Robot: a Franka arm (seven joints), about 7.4 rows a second.
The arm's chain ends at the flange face. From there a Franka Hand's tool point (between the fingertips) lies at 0.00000 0.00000 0.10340 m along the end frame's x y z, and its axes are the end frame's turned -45 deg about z.
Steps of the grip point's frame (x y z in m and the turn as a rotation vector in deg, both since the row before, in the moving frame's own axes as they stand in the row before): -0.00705 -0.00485 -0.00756 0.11 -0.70 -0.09; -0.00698 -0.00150 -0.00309 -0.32 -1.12 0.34; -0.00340 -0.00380 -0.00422 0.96 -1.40 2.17; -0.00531 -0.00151 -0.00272 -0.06 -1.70 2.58; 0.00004 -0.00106 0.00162 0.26 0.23 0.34
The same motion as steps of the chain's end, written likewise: -0.00738 0.00080 -0.00755 -0.42 -0.57 -0.09; -0.00497 0.00204 -0.00307 -1.02 -0.57 0.34; -0.00207 -0.00079 -0.00417 -0.31 -1.67 2.17; -0.00268 0.00049 -0.00267 -1.24 -1.16 2.58; -0.00068 -0.00015 0.00162 0.35 -0.02 0.34
